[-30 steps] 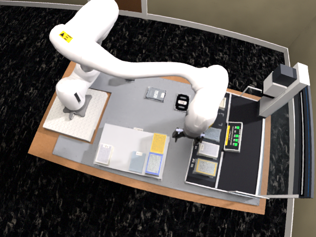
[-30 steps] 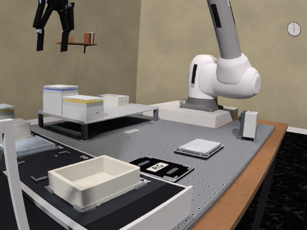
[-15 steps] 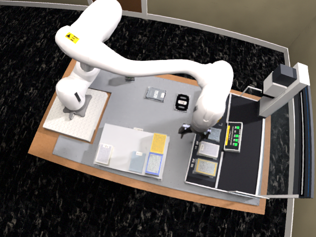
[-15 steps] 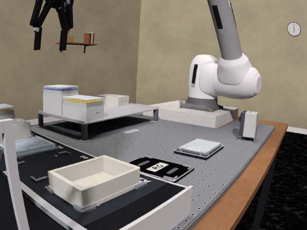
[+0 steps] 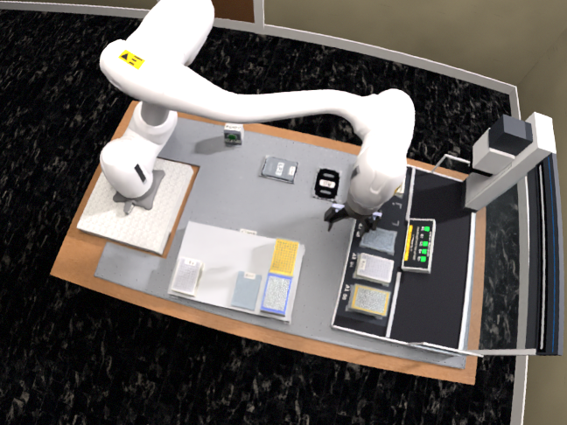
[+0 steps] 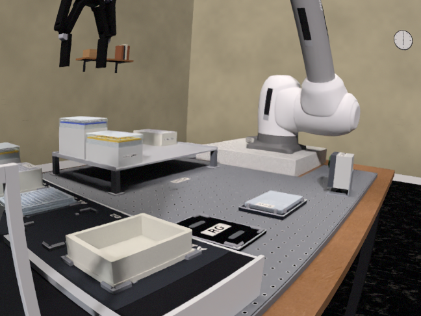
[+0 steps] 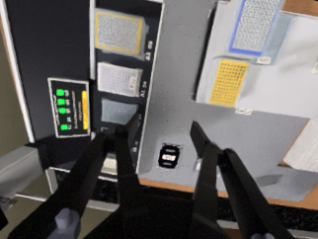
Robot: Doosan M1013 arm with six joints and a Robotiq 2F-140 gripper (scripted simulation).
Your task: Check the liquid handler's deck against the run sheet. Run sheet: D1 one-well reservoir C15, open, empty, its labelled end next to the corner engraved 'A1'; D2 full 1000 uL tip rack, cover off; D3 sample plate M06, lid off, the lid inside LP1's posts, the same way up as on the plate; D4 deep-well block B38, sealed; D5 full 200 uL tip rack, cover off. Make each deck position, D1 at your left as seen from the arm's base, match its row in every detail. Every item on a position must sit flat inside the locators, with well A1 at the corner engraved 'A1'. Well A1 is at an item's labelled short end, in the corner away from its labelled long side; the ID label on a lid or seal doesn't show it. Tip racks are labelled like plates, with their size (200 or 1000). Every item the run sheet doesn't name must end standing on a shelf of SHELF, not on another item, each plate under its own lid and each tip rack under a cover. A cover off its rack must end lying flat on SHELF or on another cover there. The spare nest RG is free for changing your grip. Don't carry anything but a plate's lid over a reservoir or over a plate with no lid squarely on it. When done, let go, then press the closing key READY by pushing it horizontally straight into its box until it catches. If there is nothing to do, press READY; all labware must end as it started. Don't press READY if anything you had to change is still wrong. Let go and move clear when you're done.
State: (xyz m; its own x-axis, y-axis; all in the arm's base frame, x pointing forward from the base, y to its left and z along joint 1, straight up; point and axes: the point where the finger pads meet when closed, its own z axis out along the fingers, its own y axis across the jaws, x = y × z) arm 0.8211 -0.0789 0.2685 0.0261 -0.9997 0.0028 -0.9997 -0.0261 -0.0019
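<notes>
The blue-rimmed tip rack is 210 mm to the right of my hand, 180 mm below it and 170 mm behind it. Round my hand: shelf (330 mm behind, 250 mm below, 150 mm to the right); then RG nest (310 mm below, 290 mm to the left, 70 mm behind); then clear plate (250 mm below, 170 mm ahead, 80 mm to the left).
</notes>
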